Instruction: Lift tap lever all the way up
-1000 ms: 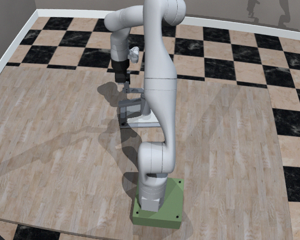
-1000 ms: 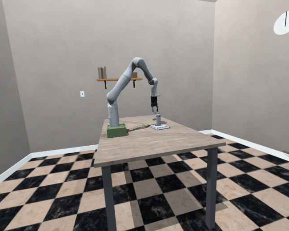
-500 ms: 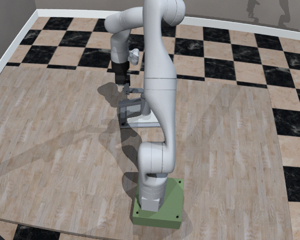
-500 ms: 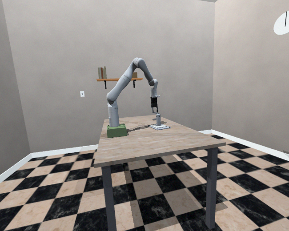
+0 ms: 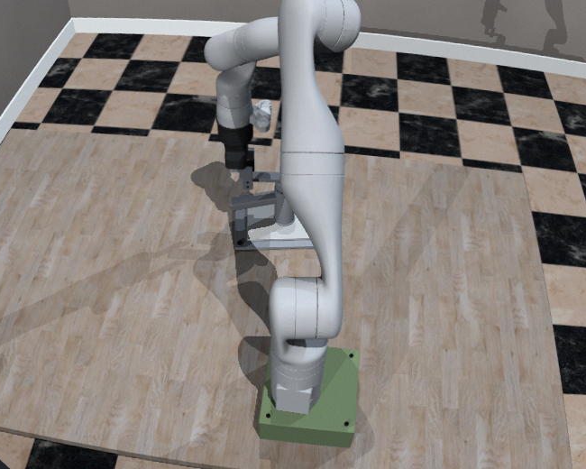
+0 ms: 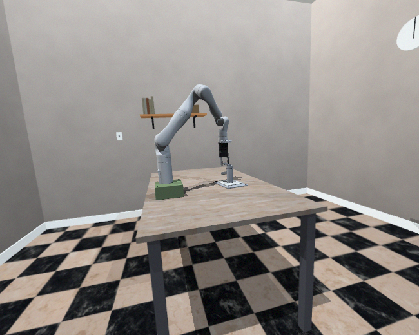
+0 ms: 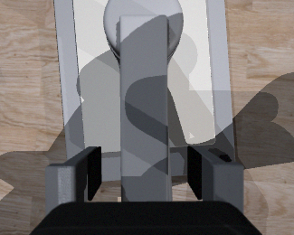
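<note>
Now: the flat lever 3 cm to the right of my hand and 1 cm below it. Also, from my hand: grey tap: 6 cm to the right, 5 cm below, 1 cm ahead.
</note>
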